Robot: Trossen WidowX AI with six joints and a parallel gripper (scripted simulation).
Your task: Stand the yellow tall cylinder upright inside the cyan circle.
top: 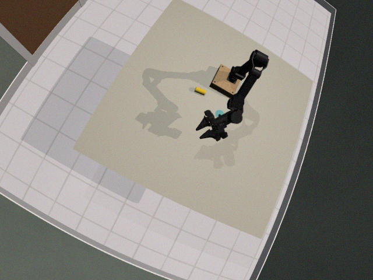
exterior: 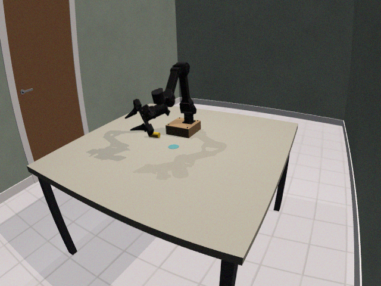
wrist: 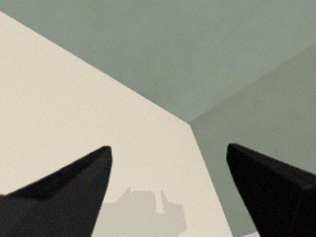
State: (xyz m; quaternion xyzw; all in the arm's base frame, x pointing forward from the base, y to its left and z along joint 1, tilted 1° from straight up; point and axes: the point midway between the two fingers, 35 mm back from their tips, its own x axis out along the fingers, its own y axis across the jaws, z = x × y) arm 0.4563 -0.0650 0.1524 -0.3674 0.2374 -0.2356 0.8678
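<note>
Now: the yellow tall cylinder 290 mm behind my hand, 200 mm below it and 90 mm to the right of it. Also, from my hand: cyan circle: 210 mm below, 210 mm behind, 90 mm to the left.
</note>
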